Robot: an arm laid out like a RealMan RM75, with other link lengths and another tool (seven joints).
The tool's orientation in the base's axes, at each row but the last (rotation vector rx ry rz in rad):
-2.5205 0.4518 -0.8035
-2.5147 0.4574 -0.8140
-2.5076 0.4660 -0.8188
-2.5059 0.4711 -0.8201
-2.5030 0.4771 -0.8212
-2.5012 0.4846 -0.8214
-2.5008 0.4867 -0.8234
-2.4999 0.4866 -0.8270
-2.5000 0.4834 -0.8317
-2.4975 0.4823 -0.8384
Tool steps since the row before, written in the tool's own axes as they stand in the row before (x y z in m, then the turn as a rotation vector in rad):
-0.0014 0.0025 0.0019 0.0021 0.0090 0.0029
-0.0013 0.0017 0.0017 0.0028 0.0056 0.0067
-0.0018 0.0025 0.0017 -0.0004 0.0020 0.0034
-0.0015 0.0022 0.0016 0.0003 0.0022 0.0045
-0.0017 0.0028 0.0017 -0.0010 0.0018 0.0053
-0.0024 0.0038 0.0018 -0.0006 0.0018 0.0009
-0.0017 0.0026 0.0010 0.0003 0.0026 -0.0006
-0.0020 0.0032 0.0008 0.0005 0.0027 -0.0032
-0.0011 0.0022 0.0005 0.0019 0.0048 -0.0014
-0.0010 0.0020 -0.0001 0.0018 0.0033 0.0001
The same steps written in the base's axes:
-0.0004 -0.0009 -0.0033 0.0019 -0.0076 -0.0057
-0.0002 -0.0003 -0.0027 0.0053 -0.0038 -0.0064
-0.0008 -0.0008 -0.0034 0.0015 -0.0004 -0.0037
-0.0005 -0.0007 -0.0030 0.0026 -0.0006 -0.0042
-0.0007 -0.0010 -0.0035 0.0022 0.0006 -0.0052
-0.0014 -0.0015 -0.0044 -0.0002 -0.0009 -0.0019
-0.0011 -0.0011 -0.0029 -0.0006 -0.0025 -0.0008
-0.0016 -0.0015 -0.0032 -0.0021 -0.0035 0.0011
-0.0009 -0.0012 -0.0020 -0.0003 -0.0053 -0.0006
-0.0012 -0.0012 -0.0014 0.0008 -0.0035 -0.0009

